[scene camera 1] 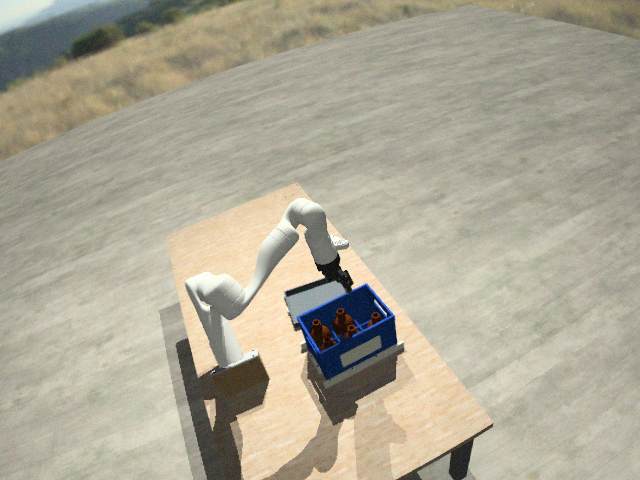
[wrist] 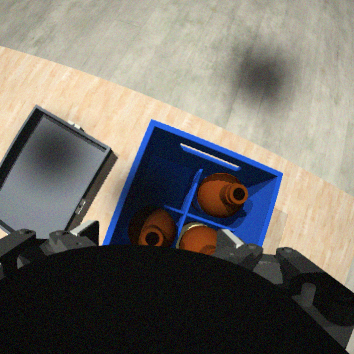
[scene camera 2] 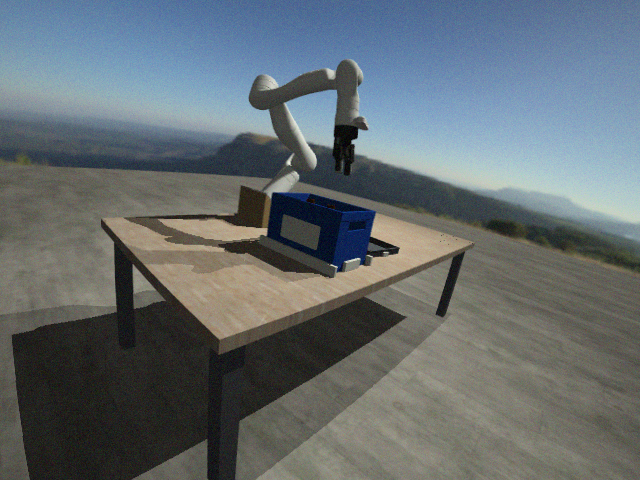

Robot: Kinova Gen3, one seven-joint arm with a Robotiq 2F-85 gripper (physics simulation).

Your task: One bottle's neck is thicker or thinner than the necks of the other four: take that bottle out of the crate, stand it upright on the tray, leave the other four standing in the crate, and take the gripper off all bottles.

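Frame: origin at the arm's base, x left, y back, z up, level; centimetres.
Seen in the pictures: gripper, fingertip midpoint: (scene camera 1: pixel 339 286) (wrist: pixel 157 238) (scene camera 2: pixel 342 174); arm's base, link origin: (scene camera 1: pixel 232 361) (scene camera 2: pixel 264 204).
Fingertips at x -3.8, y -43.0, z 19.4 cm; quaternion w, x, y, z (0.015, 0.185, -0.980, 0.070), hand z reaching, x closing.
Pixels of each thing's top centre, then the offset from my fingertips to it. Level surfaces: height alone.
- blue crate, top centre: (wrist: pixel 184 253) (scene camera 2: pixel 323 201) (scene camera 1: pixel 344 316) dx -4.6, dy +1.8, dz -9.2 cm
- tray-side bottle, top centre: (wrist: pixel 151 238) (scene camera 1: pixel 340 310) dx -0.5, dy +1.9, dz -10.5 cm
- grey tray, top centre: (wrist: pixel 36 179) (scene camera 2: pixel 360 239) (scene camera 1: pixel 318 296) dx +23.1, dy +4.1, dz -24.2 cm
- wooden table, surface height: dz -26.8 cm
The blue crate (scene camera 1: pixel 388 334) (scene camera 2: pixel 353 248) (wrist: pixel 170 137) stands on the table and holds several brown bottles, upright in separate compartments. One bottle (scene camera 1: pixel 375 321) (wrist: pixel 215 196) is in an end compartment by the slotted wall; the compartment beside it on the tray side is empty. In the middle row are a tray-side bottle (scene camera 1: pixel 341 321) (wrist: pixel 156 224) and another (scene camera 1: pixel 351 331) (wrist: pixel 196 240). Two bottles (scene camera 1: pixel 318 330) (scene camera 1: pixel 326 343) are at the other end. I cannot tell which neck differs. The grey tray (scene camera 1: pixel 310 302) (scene camera 2: pixel 383 253) (wrist: pixel 45 185) is empty. My gripper (scene camera 1: pixel 349 288) (scene camera 2: pixel 342 172) (wrist: pixel 157 238) is open and empty, above crate height.
Pale strips (scene camera 1: pixel 364 366) (scene camera 2: pixel 297 256) lie along the crate's foot on the wooden table (scene camera 1: pixel 232 248) (scene camera 2: pixel 206 289). The tray lies beside the crate's long wall. A brown block (scene camera 1: pixel 241 381) (scene camera 2: pixel 253 207) stands by the arm's base. The crate walls rise around the bottles.
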